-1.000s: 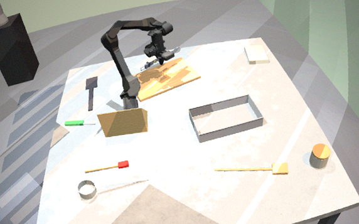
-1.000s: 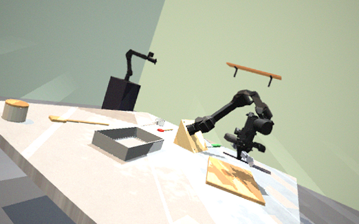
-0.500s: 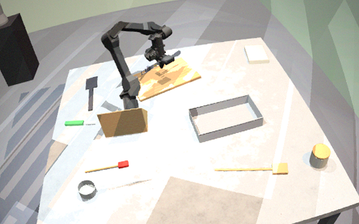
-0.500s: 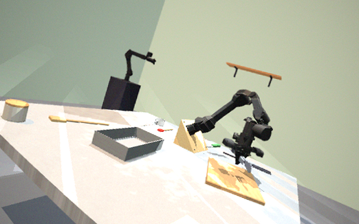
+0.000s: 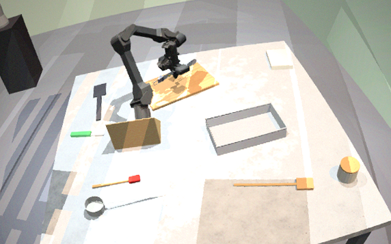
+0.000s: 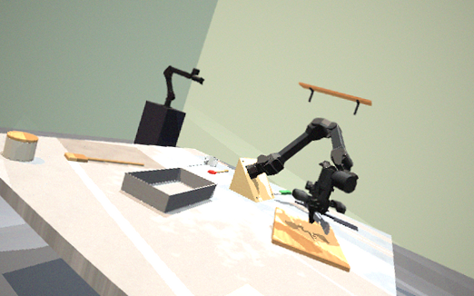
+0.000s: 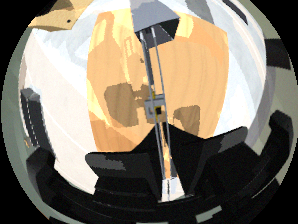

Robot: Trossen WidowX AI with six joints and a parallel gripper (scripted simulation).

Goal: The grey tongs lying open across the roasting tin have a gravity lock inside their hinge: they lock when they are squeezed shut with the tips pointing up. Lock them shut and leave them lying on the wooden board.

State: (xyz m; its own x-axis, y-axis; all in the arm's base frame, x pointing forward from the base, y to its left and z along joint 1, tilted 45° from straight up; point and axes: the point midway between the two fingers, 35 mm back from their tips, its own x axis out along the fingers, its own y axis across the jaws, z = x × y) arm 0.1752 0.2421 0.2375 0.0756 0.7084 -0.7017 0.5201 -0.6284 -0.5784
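Now: the wooden board 4 cm below my gripper tip. From my gripper tip the other things lie so: black spatula: 42 cm behind, 4 cm below, 3 cm to the left; then green-handled tool: 45 cm behind, 25 cm to the right, 4 cm below; then grey roasting tin: 43 cm to the right, 24 cm ahead, 2 cm below.
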